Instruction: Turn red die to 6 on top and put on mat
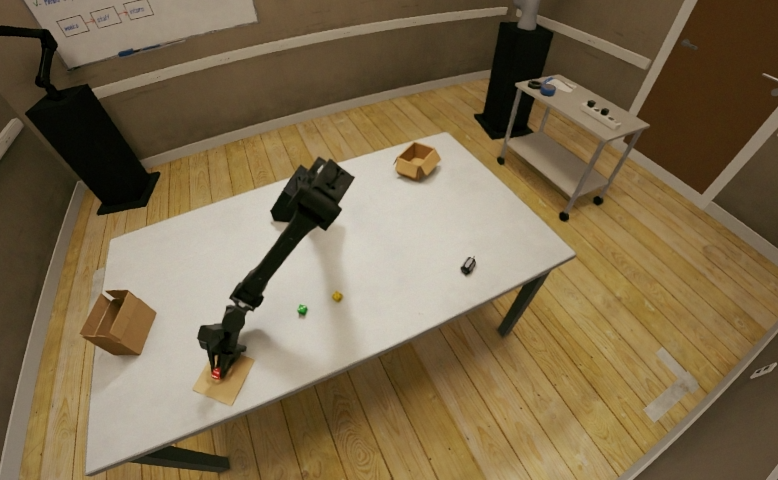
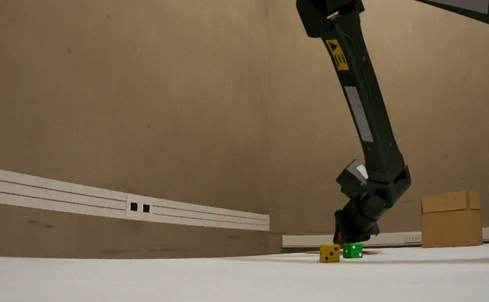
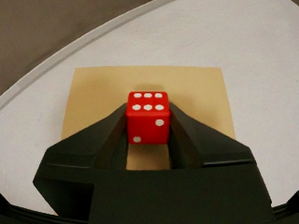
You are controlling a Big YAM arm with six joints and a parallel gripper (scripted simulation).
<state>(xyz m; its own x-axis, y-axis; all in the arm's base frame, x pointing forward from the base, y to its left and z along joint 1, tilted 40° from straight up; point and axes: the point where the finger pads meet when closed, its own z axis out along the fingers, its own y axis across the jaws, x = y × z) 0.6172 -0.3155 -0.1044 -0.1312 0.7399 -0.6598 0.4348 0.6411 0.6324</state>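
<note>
My gripper is now right at the red die. The rest, counted from my hand: tan mat (30 mm below, 10 mm behind); green die (250 mm to the left, 170 mm behind, 20 mm below); cardboard box (330 mm to the right, 190 mm behind, 30 mm above).
</note>
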